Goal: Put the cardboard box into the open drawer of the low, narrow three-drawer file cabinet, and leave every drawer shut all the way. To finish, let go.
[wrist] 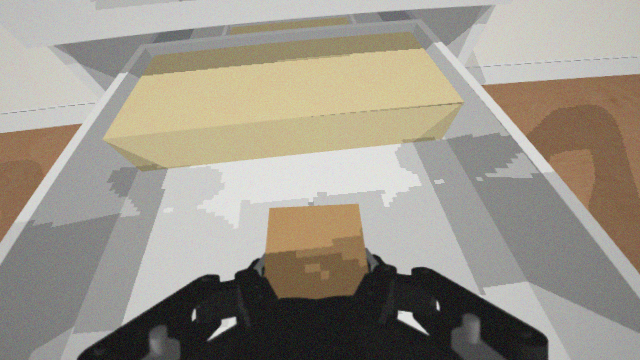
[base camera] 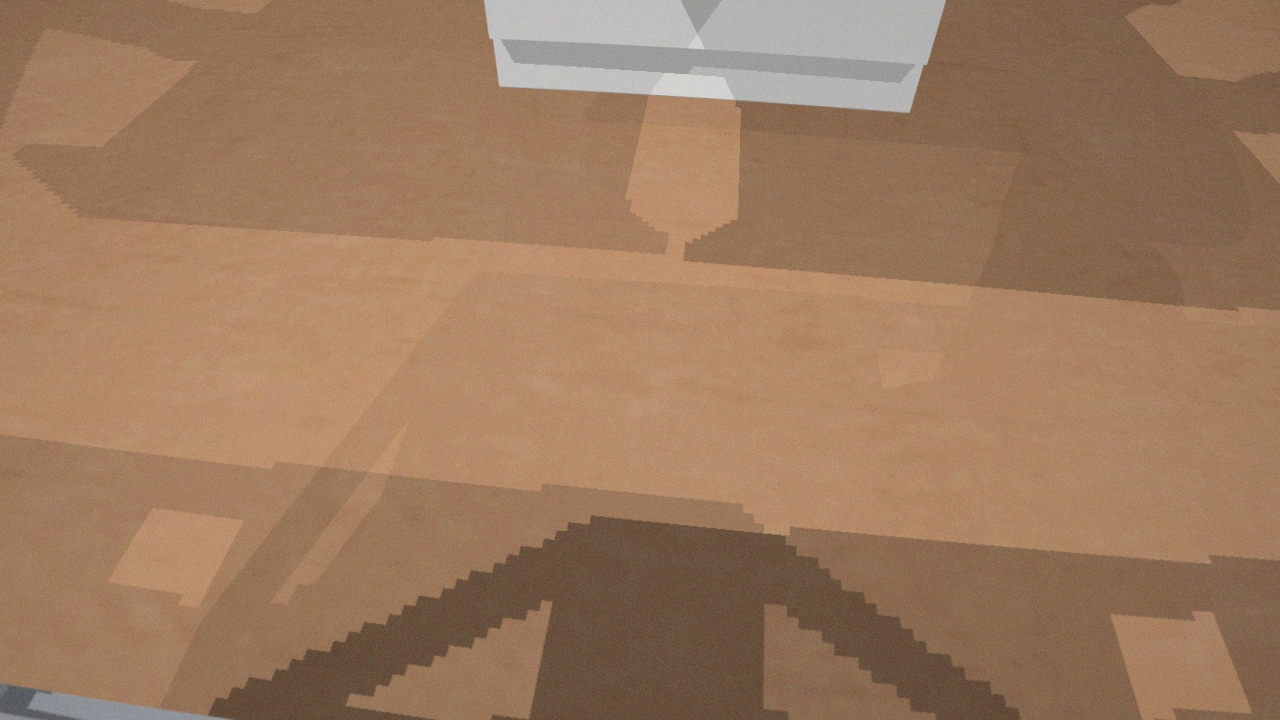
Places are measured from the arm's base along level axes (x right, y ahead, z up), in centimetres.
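Where they show: gripper, between the fingertips: (wrist: 316, 262).
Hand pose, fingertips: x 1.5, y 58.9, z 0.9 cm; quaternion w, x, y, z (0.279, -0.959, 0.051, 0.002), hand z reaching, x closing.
Things, the pixels of their top centre, and the offset from my fingertips. "*": a spot on its surface instead. Level surfaces: height alone.
- brown cardboard box, centre of its top: (wrist: 315, 277) dx -0.1, dy -1.6, dz +3.7 cm
- long pale yellow block, a spot on its surface: (wrist: 285, 95) * dx -1.1, dy +15.3, dz +3.7 cm
- Brown wooden floor, height of its surface: dz -40.5 cm
My gripper (wrist: 316, 262) is shut on the brown cardboard box (wrist: 315, 230), with a black finger at each side of it, in the lower middle of the wrist view. The box is over the inside of the open drawer (wrist: 200, 185); how high it is above the drawer floor is hard to tell. The white file cabinet (wrist: 250, 11) shows at the top of the wrist view, with the drawer pulled out from it. In the base camera view the lower part of a white cabinet or drawer front (base camera: 590, 76) shows at the top. The gripper does not show there.
A long pale yellow block (wrist: 285, 95) lies across the back part of the drawer, beyond the held box. The drawer's side walls (wrist: 500, 117) rise on both sides. Brown wooden floor (base camera: 626, 376) and a pale wall with a skirting board (wrist: 560, 67) lie around the cabinet.
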